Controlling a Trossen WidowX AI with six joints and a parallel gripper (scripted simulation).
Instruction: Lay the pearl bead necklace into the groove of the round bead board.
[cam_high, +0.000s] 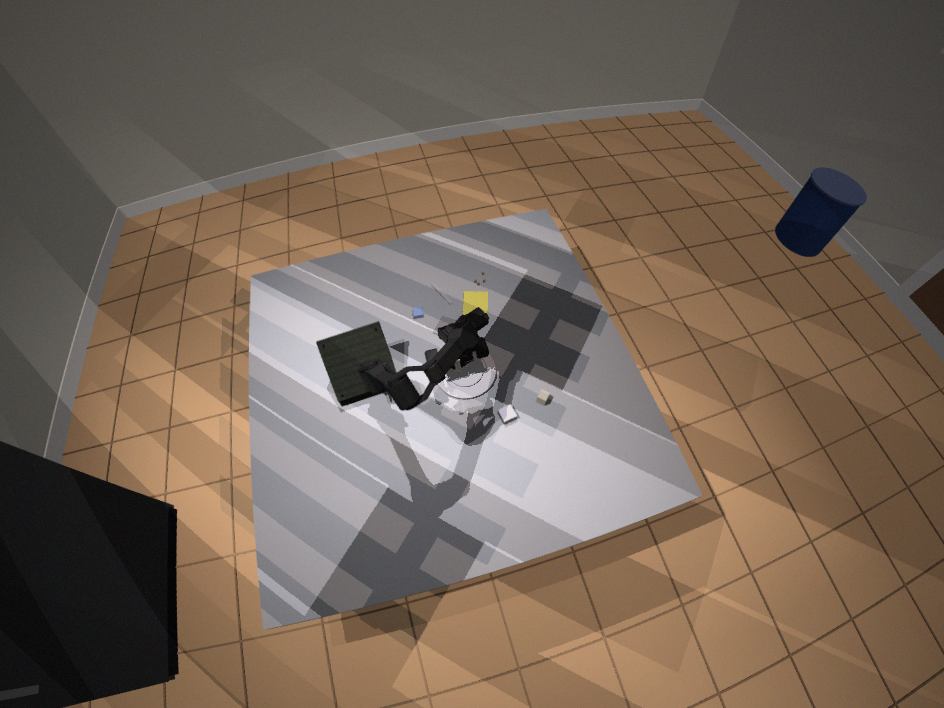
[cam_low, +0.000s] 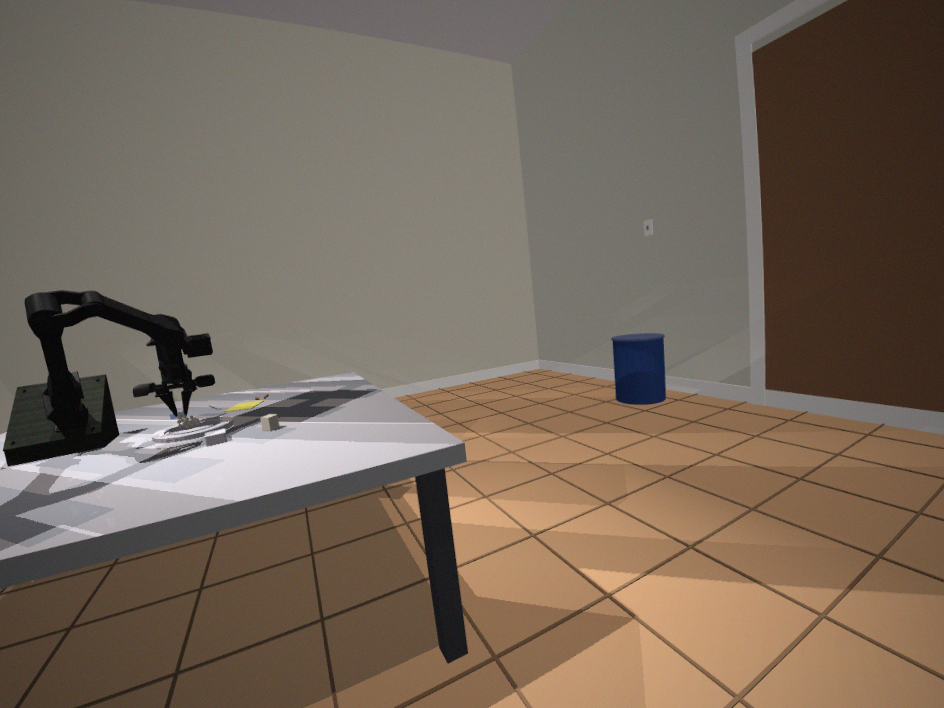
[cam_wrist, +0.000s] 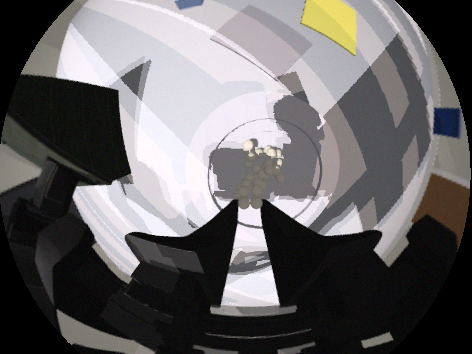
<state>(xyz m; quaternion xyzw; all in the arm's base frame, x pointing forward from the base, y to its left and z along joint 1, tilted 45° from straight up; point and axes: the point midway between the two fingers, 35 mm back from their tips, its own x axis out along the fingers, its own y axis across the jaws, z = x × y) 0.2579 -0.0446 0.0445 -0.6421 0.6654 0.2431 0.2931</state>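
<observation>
My gripper tip is 20 mm short of the round bead board and 40 mm above it. Round my gripper tip: grey card: 30 mm ahead, 180 mm to the left, 50 mm below; then beige cube: 220 mm ahead, 180 mm to the right, 30 mm below; then white block: 90 mm ahead, 190 mm to the right, 40 mm below.
</observation>
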